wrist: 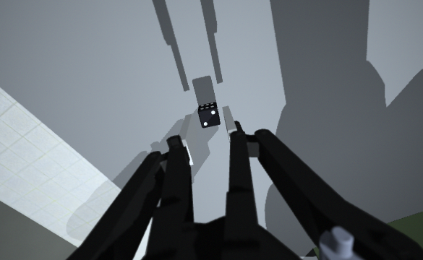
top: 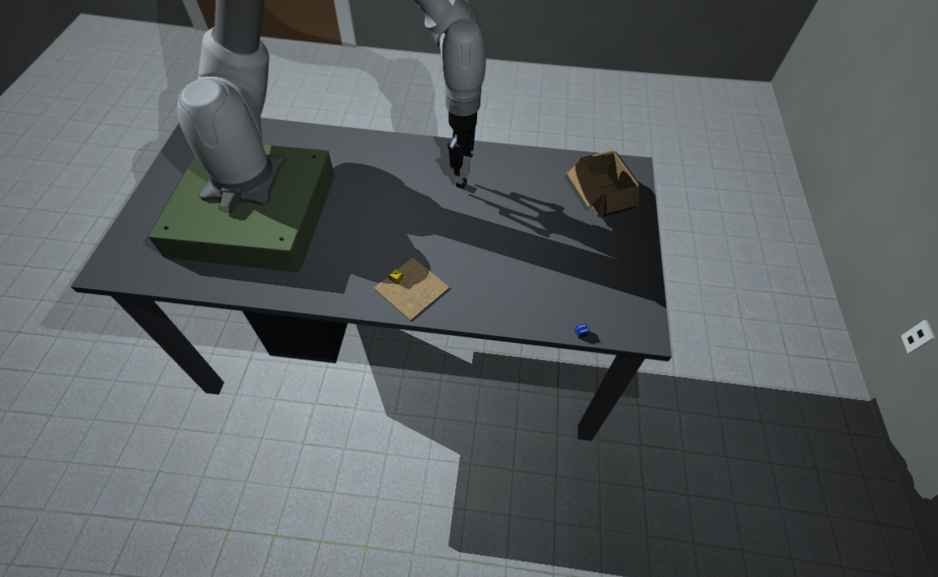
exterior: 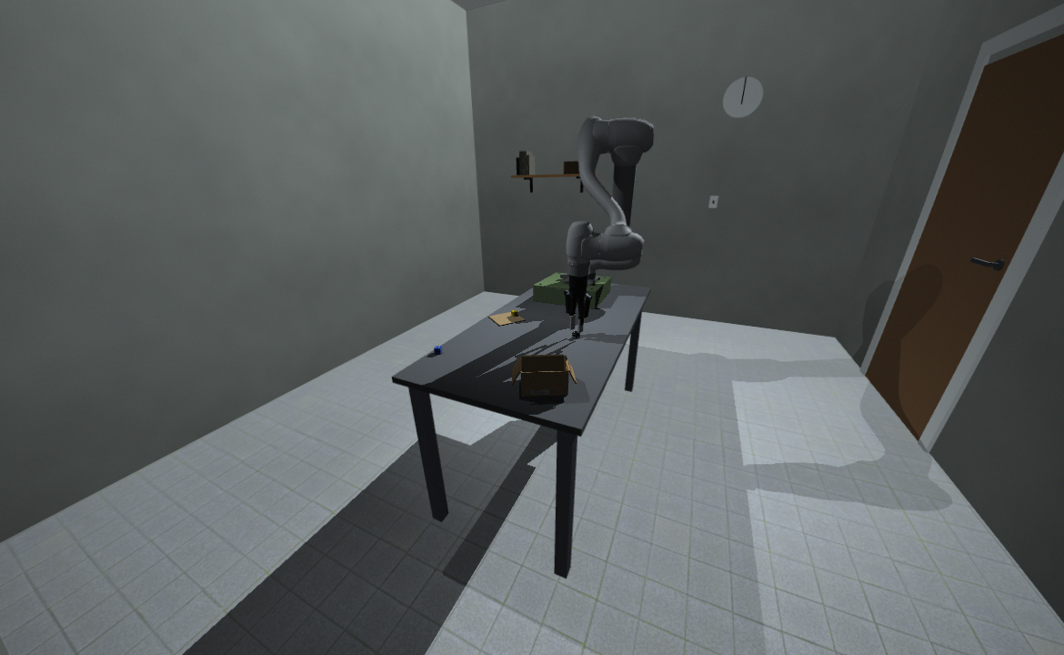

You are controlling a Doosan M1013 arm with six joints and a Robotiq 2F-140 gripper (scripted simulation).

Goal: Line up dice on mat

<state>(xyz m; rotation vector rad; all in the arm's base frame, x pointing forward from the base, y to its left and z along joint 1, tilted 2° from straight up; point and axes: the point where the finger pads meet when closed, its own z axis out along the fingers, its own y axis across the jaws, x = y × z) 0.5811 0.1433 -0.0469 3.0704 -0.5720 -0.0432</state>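
Now: the black die 5 cm below my hand. Also, from my hand: tan mat 39 cm to the right, 9 cm behind, 6 cm below; then cardboard box 42 cm ahead, 2 cm to the left, 2 cm below; then yellow die 37 cm to the right, 13 cm behind, 5 cm below.
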